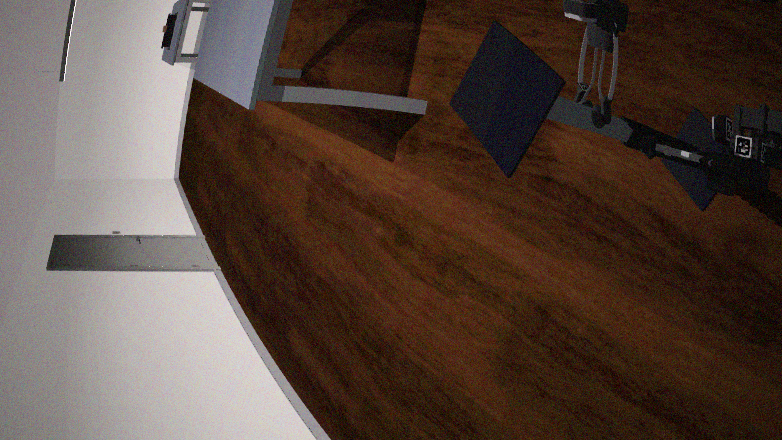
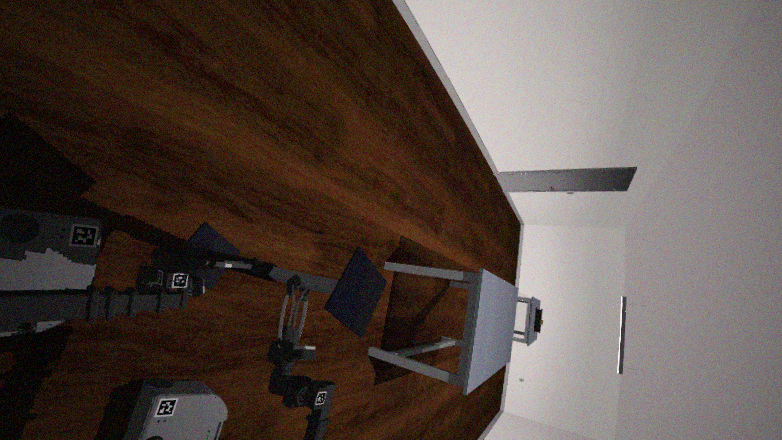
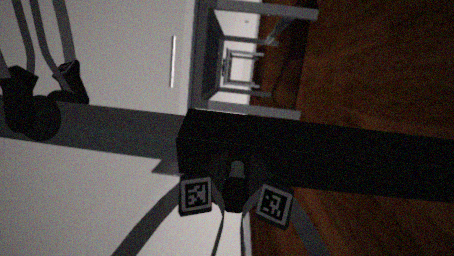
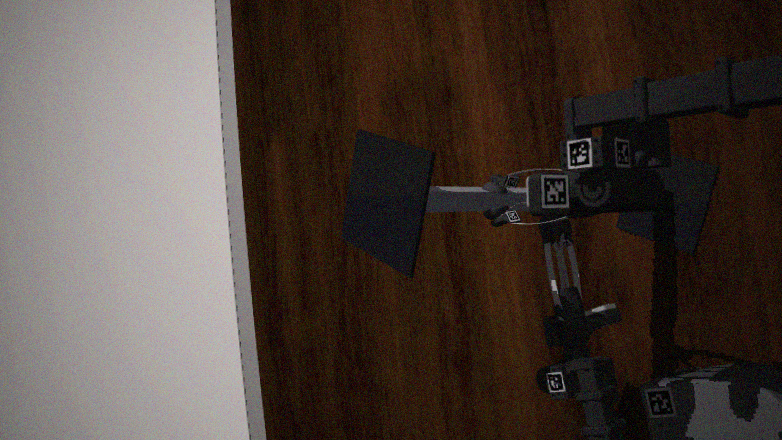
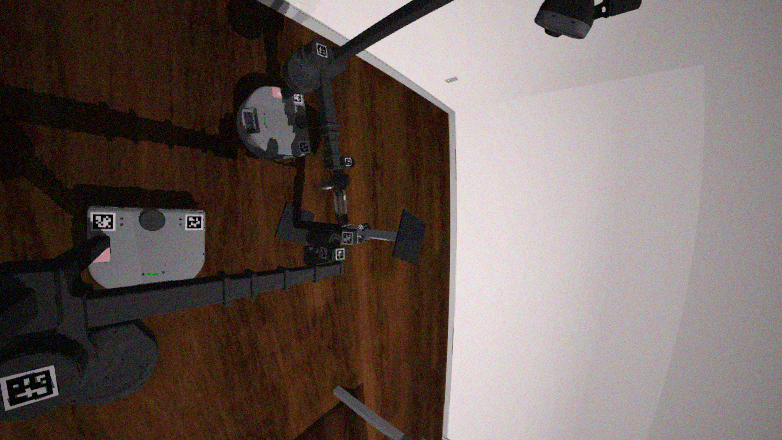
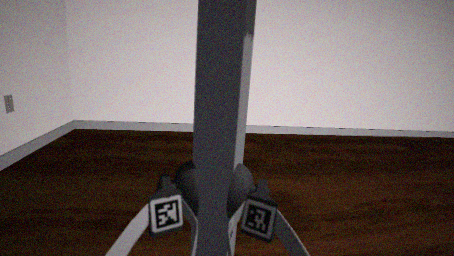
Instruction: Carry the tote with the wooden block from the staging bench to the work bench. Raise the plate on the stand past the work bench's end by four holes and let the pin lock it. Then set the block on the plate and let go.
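Observation:
The dark plate point(image 1: 507, 99) point(image 2: 355, 292) point(image 4: 388, 202) point(image 5: 410, 236) tops the stand's grey bar point(image 3: 115, 125) point(image 4: 459, 199) point(image 6: 220, 90), which rises from a black sleeve point(image 3: 350, 155). The r1 gripper point(image 3: 235, 186) point(image 4: 556, 225) is shut on the pin's black knob point(image 3: 235, 199) at the sleeve's top end. The r2 gripper point(image 6: 212, 197) point(image 4: 496, 200) is shut on the grey bar below the plate. The work bench point(image 1: 232, 49) point(image 2: 492, 328) stands beyond the stand. The black tote point(image 1: 170, 31) point(image 2: 538, 320) is on the far staging bench point(image 2: 529, 328), with a tiny orange-brown spot of the block showing.
The stand's base plate point(image 2: 210, 236) point(image 4: 694, 202) is on the floor. The r1 base point(image 5: 276, 123) and r2 base point(image 5: 155, 246) point(image 2: 188, 410) stand near it. The r2 arm point(image 5: 240, 287) reaches to the stand. A grey door point(image 1: 125, 252) point(image 2: 568, 179) is in the white wall.

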